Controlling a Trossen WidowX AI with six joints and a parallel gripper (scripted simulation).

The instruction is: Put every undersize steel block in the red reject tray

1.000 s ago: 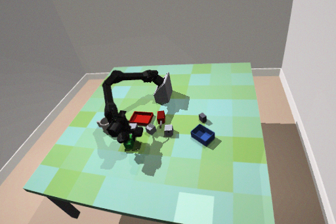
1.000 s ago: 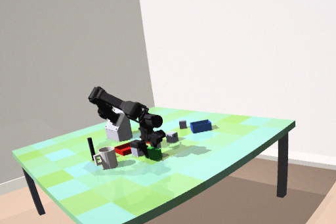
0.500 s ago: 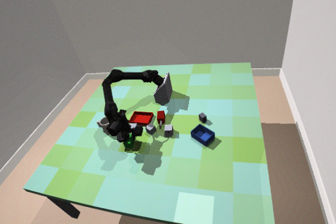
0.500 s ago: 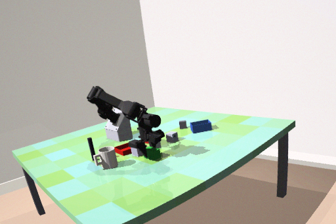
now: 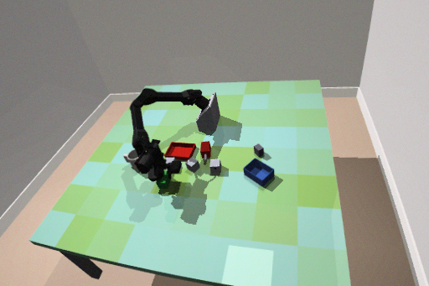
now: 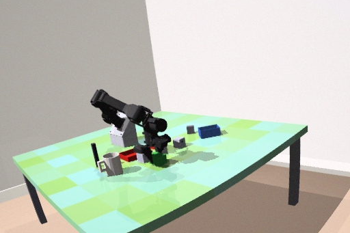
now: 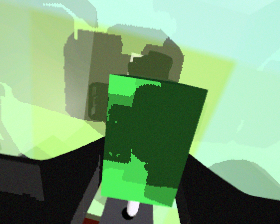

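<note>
The green GO gauge is 1 cm behind my gripper tip and 2 cm above it. The rest, counted from my gripper tip: steel block (10 cm behind, 22 cm to the left, 1 cm above); then mug (7 cm behind, 20 cm to the right, 2 cm above); then red reject tray (19 cm behind).
</note>
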